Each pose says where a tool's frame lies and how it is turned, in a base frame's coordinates. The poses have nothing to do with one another.
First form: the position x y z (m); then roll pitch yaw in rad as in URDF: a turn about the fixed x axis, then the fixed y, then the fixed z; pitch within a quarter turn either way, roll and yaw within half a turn.
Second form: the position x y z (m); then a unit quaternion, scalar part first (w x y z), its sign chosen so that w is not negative. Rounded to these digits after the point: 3 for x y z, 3 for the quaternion.
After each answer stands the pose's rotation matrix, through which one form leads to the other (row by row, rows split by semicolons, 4 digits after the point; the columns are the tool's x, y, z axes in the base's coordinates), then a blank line. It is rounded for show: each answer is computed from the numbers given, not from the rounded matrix.
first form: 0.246 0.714 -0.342 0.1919 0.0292 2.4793
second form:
0.246 0.714 -0.342 0.325 0.017 0.095 0.941
-0.7882 -0.6080 0.0947; 0.6147 -0.7707 0.1680; -0.0292 0.1906 0.9812

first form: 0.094 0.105 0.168 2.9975 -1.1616 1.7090
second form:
0.094 0.105 0.168 0.373 -0.577 -0.603 -0.405
-0.0548 0.9983 0.0171; 0.3941 0.0059 0.9191; 0.9174 0.0571 -0.3937

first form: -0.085 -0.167 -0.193 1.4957 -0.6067 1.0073
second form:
-0.085 -0.167 -0.193 0.515 0.674 0.121 0.516
0.4388 -0.3671 0.8202; 0.6945 -0.4406 -0.5688; 0.5702 0.8192 0.0616

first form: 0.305 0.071 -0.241 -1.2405 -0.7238 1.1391
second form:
0.305 0.071 -0.241 0.752 -0.302 -0.536 0.237
0.3135 -0.0325 -0.9490; 0.6806 0.7047 0.2007; 0.6622 -0.7088 0.2430

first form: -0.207 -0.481 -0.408 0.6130 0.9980 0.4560
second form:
-0.207 -0.481 -0.408 0.848 0.155 0.504 0.049
0.4866 0.0739 0.8705; 0.2387 0.9473 -0.2138; -0.8404 0.3118 0.4433

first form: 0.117 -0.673 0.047 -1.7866 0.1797 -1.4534
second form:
0.117 -0.673 0.047 0.513 -0.543 0.558 -0.363
0.1152 -0.2331 0.9656; -0.9771 0.1483 0.1524; -0.1787 -0.9611 -0.2107

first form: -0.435 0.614 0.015 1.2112 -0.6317 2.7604
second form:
-0.435 0.614 0.015 0.026 -0.353 -0.483 -0.801
-0.7491 0.3822 0.5411; 0.3002 -0.5323 0.7915; 0.5905 0.7554 0.2840

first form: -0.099 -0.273 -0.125 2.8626 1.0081 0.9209
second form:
-0.099 -0.273 -0.125 0.322 0.747 0.445 -0.374
0.3228 0.9063 -0.2728; 0.4247 -0.3963 -0.8140; -0.8458 0.1469 -0.5128

